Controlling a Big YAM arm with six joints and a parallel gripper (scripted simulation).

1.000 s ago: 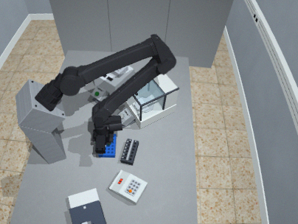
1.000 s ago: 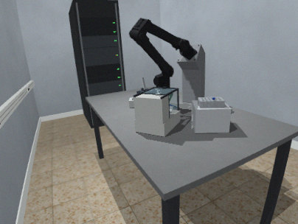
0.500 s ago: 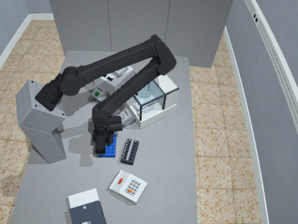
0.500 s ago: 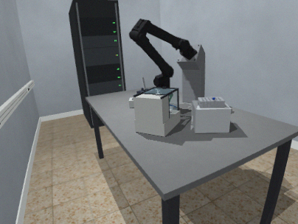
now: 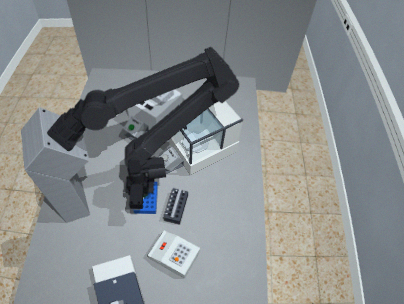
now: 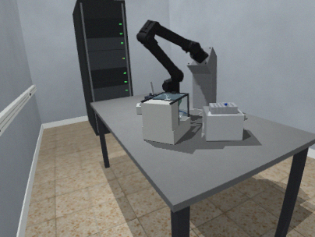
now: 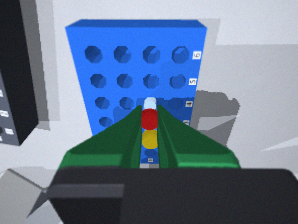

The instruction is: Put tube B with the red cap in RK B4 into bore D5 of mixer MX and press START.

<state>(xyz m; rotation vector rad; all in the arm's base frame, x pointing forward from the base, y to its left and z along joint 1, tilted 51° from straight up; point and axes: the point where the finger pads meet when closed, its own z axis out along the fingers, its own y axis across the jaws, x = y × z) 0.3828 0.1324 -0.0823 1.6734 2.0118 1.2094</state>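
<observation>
My gripper is now 13 cm short of the black magnet block, 3 cm to the right of it and 3 cm above it. Also, from my hand: blue tube rack RK 1 cm to the left, 3 cm below; then yellow-capped tube 1 cm behind, 2 cm to the left, 2 cm below; then dry block 20 cm ahead, 15 cm to the right, 2 cm below.
</observation>
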